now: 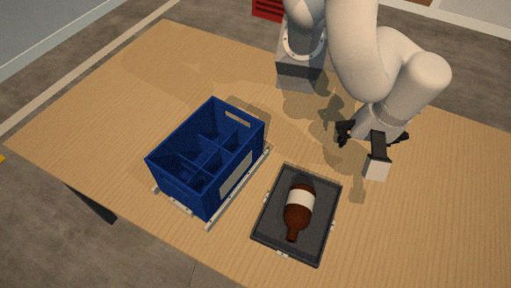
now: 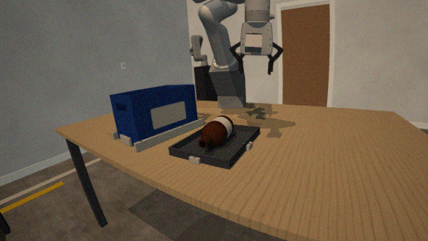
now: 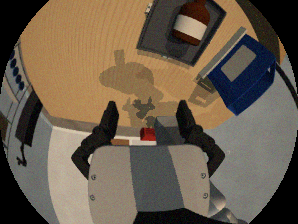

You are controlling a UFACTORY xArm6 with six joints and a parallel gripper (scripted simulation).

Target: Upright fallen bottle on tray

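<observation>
Right now my hand is 180 mm short of the brown bottle, 30 mm to the left of it and 170 mm above it. The rest, counted from my hand: tray (150 mm ahead, 30 mm to the right, 200 mm below); then blue crate (230 mm ahead, 310 mm to the right, 130 mm below).
</observation>
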